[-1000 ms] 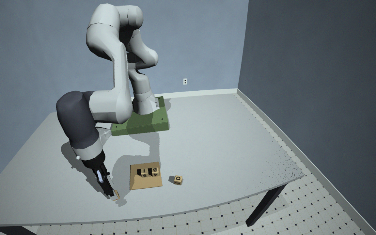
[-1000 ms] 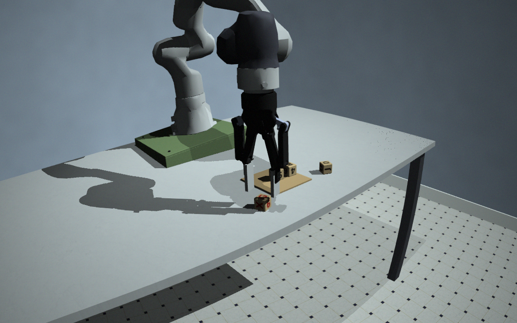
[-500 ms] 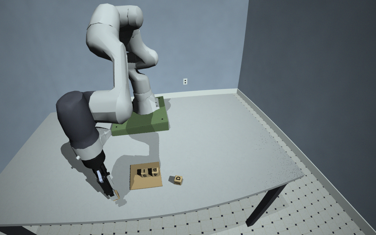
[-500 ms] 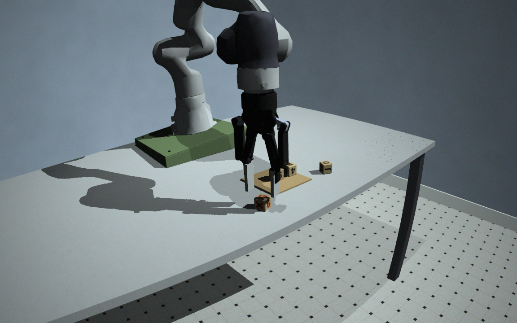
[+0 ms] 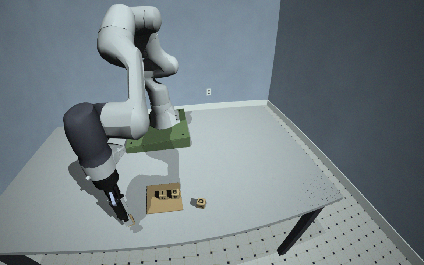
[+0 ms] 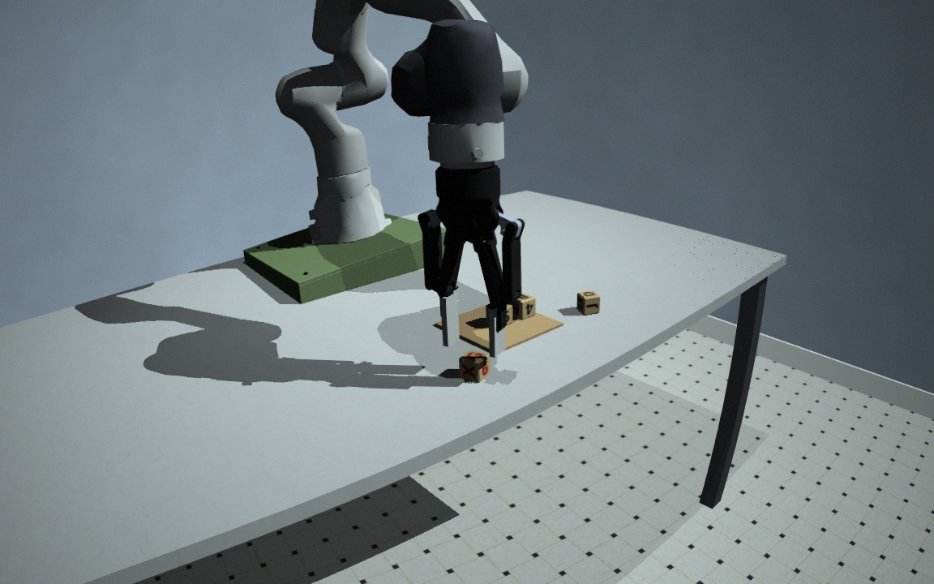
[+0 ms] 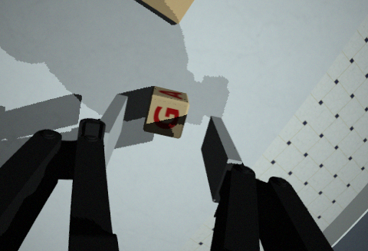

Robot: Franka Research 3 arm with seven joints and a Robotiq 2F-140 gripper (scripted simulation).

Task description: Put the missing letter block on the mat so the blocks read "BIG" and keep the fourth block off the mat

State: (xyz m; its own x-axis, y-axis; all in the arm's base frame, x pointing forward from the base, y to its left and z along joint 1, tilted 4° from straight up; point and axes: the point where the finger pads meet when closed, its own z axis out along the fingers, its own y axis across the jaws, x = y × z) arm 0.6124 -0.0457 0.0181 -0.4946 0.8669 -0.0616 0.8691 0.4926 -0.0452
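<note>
My hand is 6 cm above the G block. From my hand the other things lie so: tan mat 12 cm behind, 11 cm to the left, 7 cm below; then I block 12 cm behind, 11 cm to the left, 5 cm below; then B block 13 cm behind, 16 cm to the left, 5 cm below.
</note>
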